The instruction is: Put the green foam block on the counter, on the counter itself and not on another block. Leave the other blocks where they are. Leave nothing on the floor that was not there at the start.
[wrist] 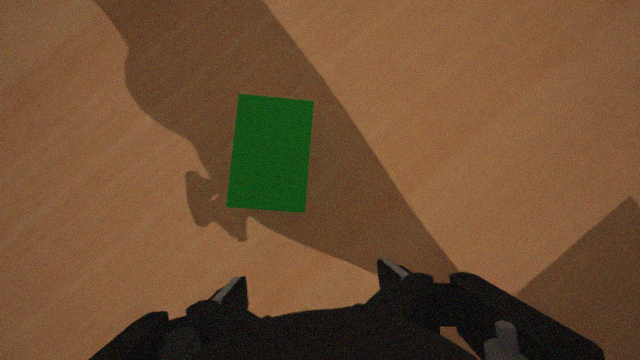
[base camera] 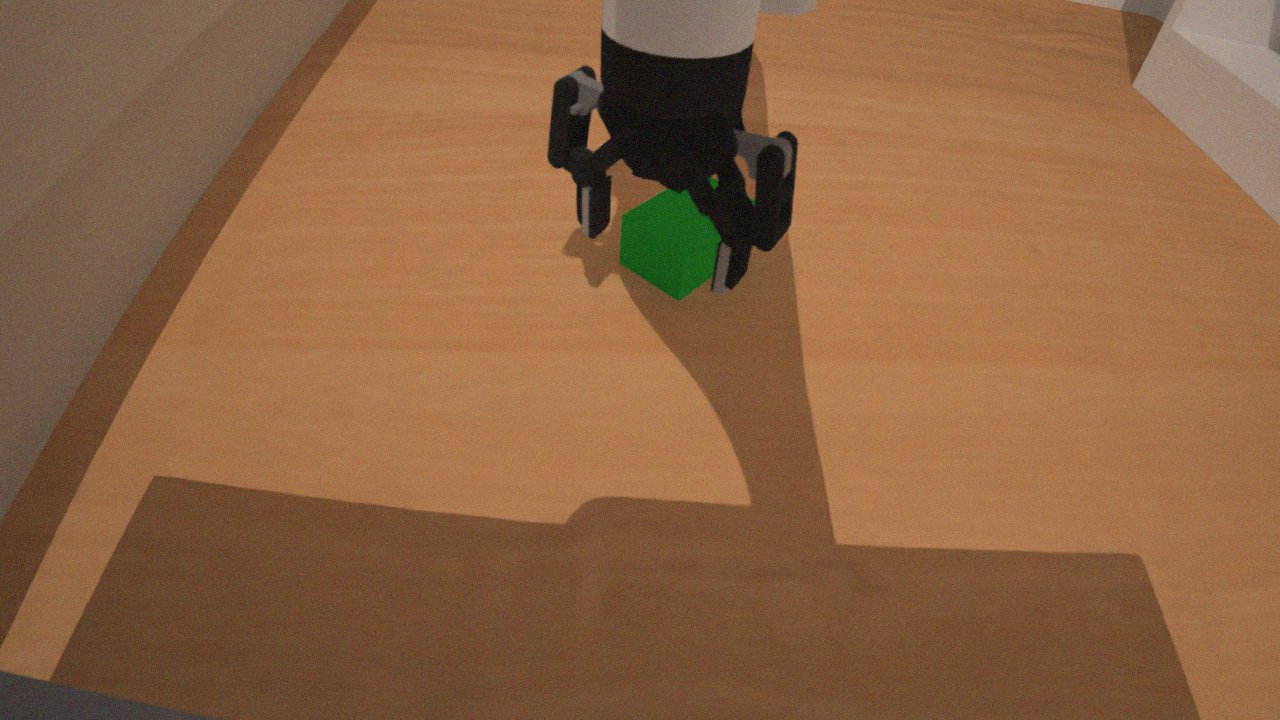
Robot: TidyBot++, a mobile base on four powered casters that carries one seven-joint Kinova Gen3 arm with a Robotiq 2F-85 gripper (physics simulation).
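Places are measured from the arm's base along level axes (x right, y back, z down), in centimetres.
Pixels of known places: gripper, between the fingertips: [wrist: 313, 282] [base camera: 657, 257].
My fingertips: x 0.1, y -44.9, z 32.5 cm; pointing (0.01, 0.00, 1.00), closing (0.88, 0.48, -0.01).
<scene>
Behind a point stands the place of what it marks.
The green foam block [base camera: 666, 241] @(x 0.8, y -50.1, z 35.2 cm) [wrist: 270, 153] @(x 2.5, y -54.2, z 35.2 cm) lies on the wooden floor, in the upper middle of the base camera view and left of centre in the wrist view. My gripper [base camera: 657, 260] @(x 0.1, y -44.9, z 32.5 cm) [wrist: 313, 282] @(x 0.1, y -44.9, z 32.5 cm) is open, with its fingers pointing down and nothing held between them. In the base camera view the right finger hides part of the block. In the wrist view the block shows beyond the fingertips, a little left of the midline between them, with its long sides running nearly up the picture. The counter and the other blocks do not show in either view.
A beige upright surface [base camera: 116, 170] @(x -40.2, y -49.6, z 31.2 cm) runs along the left side of the base camera view. A white piece of furniture [base camera: 1217, 98] @(x 70.4, y -90.4, z 33.3 cm) stands at the upper right. A dark grey edge [base camera: 80, 702] shows at the bottom left. Shadows of the arm and base lie across the wooden floor [base camera: 402, 376] @(x -15.8, y -39.6, z 39.7 cm).
</scene>
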